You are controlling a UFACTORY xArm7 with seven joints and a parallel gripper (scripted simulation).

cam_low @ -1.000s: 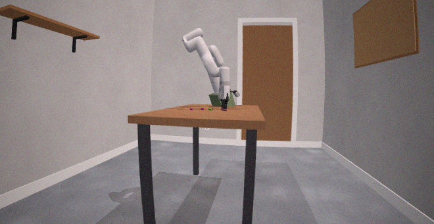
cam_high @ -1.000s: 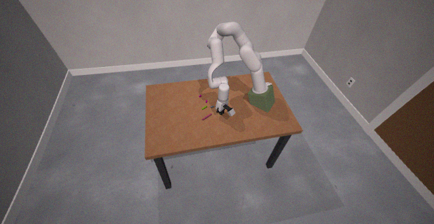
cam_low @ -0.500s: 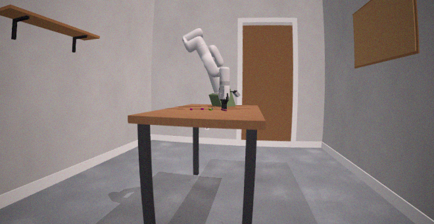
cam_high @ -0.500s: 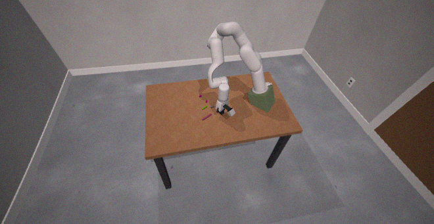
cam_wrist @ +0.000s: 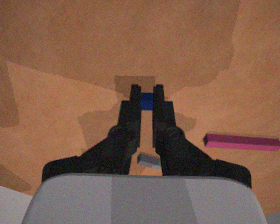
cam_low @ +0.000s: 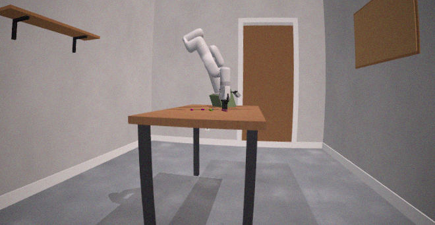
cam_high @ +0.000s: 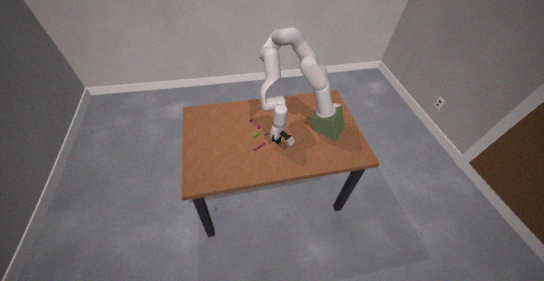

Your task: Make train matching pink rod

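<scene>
The grey rod is 6 cm ahead of my hand, 8 cm to the right of it and 2 cm below it. Also, from my hand: lime rod: 12 cm ahead, 8 cm to the right, 2 cm below; then pink rod: 12 cm ahead, 1 cm to the left, 2 cm below; then blue rod: 2 cm below.
</scene>
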